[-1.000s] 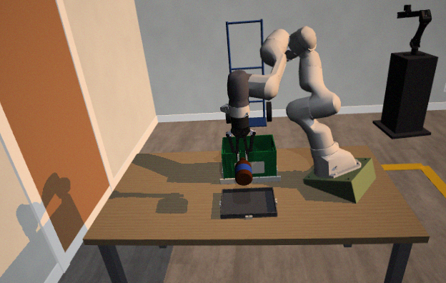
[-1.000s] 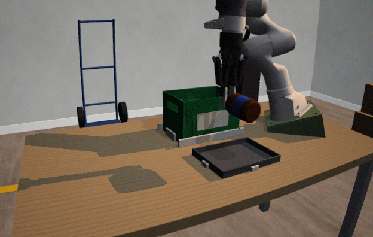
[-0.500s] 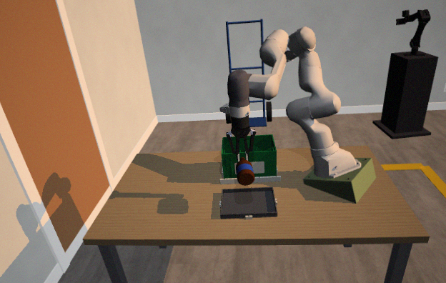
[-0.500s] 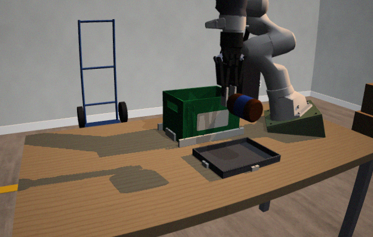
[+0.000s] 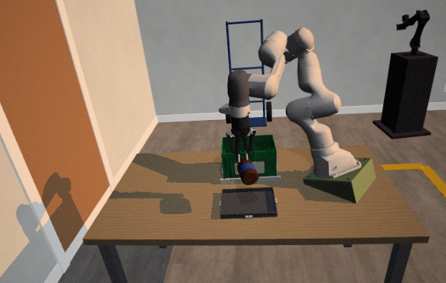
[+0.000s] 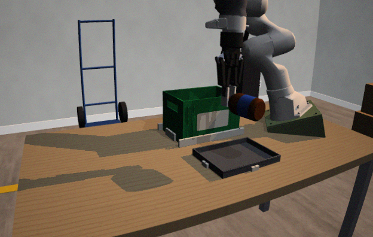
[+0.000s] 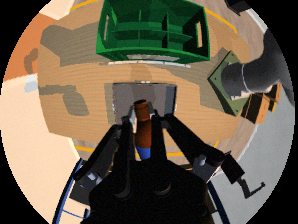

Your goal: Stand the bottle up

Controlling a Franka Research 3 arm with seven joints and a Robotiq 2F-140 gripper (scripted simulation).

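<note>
Right now my hand is 10 mm past the bottle, 50 mm to the right of it and 20 mm above it. From my hand the other things lie so: green crate 50 mm behind, 220 mm to the right, 130 mm below; tray 10 mm behind, 50 mm to the left, 200 mm below.
</note>
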